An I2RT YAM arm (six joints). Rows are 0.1 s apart.
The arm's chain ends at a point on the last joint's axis. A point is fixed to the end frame.
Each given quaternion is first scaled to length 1.
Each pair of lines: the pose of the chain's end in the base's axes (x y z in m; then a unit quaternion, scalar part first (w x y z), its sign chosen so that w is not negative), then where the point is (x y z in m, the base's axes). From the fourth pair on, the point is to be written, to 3 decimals.
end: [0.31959, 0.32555, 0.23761, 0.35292, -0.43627, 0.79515, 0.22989]
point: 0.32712 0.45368 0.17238
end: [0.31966, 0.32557, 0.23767, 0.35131, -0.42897, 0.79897, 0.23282]
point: 0.32803 0.45403 0.17321
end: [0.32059, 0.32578, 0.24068, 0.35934, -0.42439, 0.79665, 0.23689]
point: 0.33032 0.45531 0.17858
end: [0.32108, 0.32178, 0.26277, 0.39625, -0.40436, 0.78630, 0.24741]
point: 0.338 0.455 0.210
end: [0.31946, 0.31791, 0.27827, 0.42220, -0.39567, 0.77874, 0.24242]
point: 0.342 0.452 0.230
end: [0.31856, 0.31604, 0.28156, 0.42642, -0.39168, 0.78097, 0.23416]
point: 0.344 0.449 0.232
